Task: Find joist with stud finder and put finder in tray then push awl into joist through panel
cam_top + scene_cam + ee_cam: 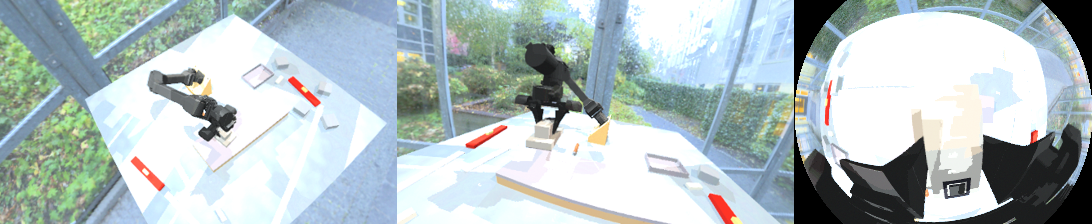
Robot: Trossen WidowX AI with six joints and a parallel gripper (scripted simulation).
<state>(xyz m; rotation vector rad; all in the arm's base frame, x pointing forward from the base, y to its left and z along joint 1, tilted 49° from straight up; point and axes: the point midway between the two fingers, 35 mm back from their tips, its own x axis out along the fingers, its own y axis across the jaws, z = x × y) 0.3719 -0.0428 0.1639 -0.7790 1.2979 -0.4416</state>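
Right now my gripper tip is 20 mm below the stud finder and 20 mm past it. Also, from my gripper tip: tray (470 mm to the left, 210 mm behind, 150 mm below); then awl (180 mm behind, 160 mm below, 50 mm to the left); then light (40 mm behind, 30 mm above, 10 mm to the right).
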